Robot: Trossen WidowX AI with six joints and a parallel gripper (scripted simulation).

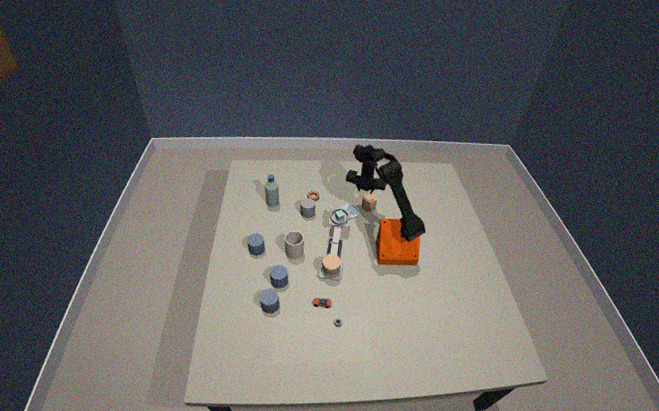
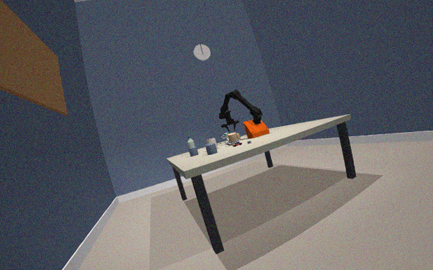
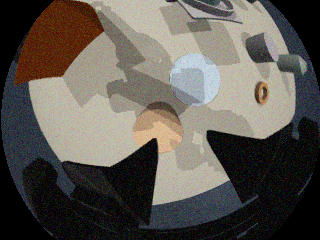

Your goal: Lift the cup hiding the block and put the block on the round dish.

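The pale green block lies 120 mm ahead of my gripper tip, 160 mm to the left of it and 10 mm below it. The rest, counted from my gripper tip: tan cup: 30 mm behind, 20 mm to the right, 60 mm below; pale blue round dish: 70 mm ahead, 40 mm to the left, 90 mm below; orange ring: 250 mm ahead, 50 mm to the right, 90 mm below.
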